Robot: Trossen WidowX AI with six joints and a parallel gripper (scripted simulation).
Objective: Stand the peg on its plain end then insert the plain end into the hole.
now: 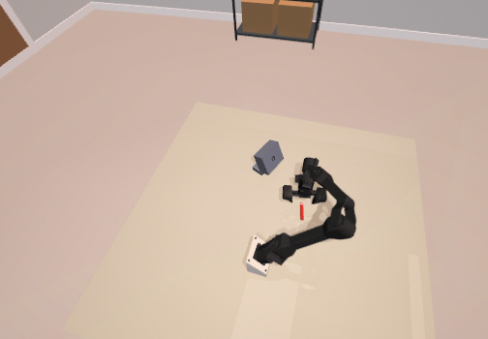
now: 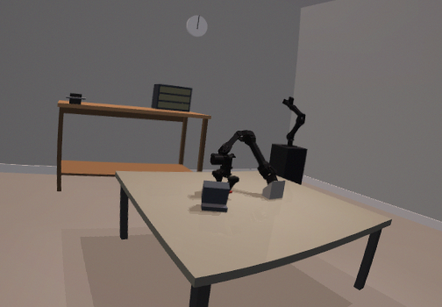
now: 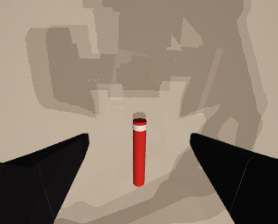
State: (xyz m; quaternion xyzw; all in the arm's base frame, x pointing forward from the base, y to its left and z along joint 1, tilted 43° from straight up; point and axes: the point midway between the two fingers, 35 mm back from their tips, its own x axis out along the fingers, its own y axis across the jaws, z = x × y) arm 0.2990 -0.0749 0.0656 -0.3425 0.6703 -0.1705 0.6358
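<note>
My gripper tip is 10 mm past the red peg and 20 mm above it. From my gripper tip the other things lie so: grey sloped panel: 160 mm ahead, 210 mm to the left, 50 mm above.
</note>
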